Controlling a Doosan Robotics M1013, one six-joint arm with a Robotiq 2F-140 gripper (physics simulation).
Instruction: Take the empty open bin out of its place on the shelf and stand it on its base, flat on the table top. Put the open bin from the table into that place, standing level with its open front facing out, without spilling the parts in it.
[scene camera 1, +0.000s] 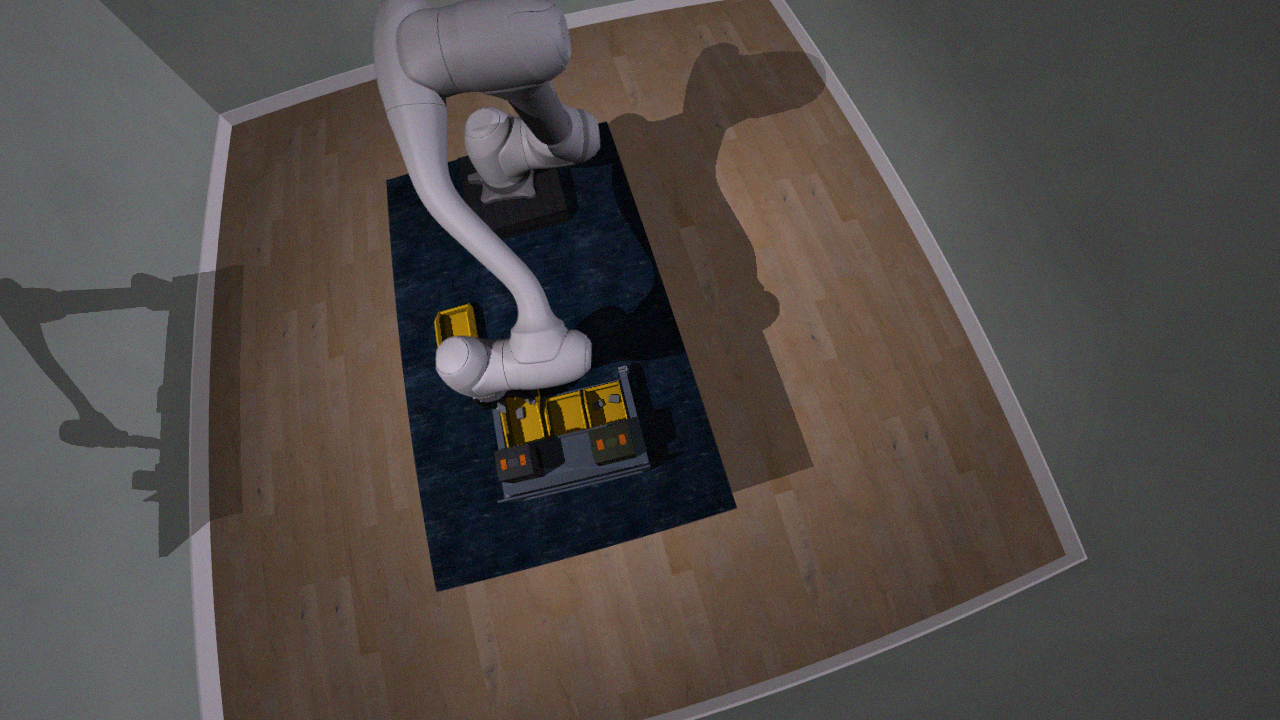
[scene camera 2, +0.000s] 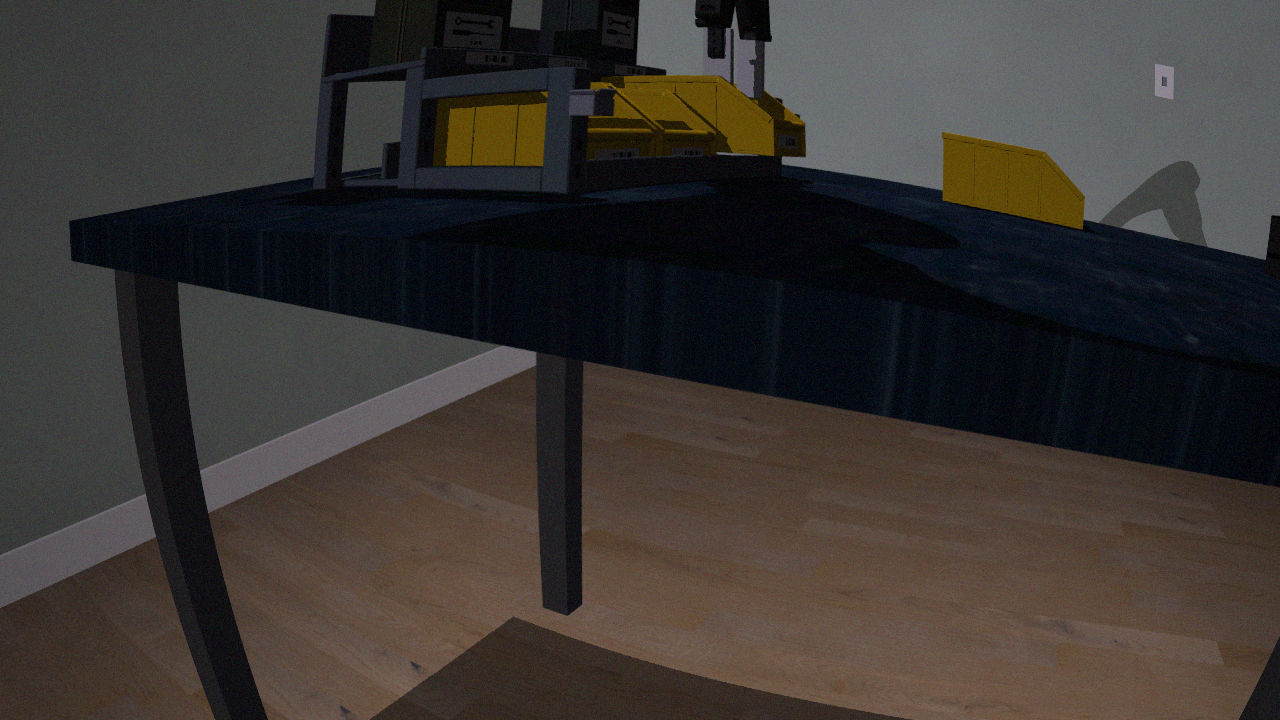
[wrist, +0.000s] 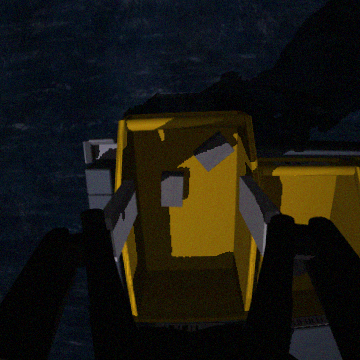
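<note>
The open bin with parts is at the shelf unit's left end in scene camera 1. Two grey parts show inside in the wrist view. In scene camera 2 it stands higher than its neighbours and sticks out past them. Whether its base rests on the shelf is hidden. My gripper points down with its finger pads against the bin's two side walls, seemingly on their inner faces, and holds it. The empty open bin stands flat on the table, partly hidden by the arm in scene camera 1.
The shelf unit also holds a middle bin and a right bin with grey parts. Two dark boxes, one left and one right, stand on its upper level. The table is dark blue.
</note>
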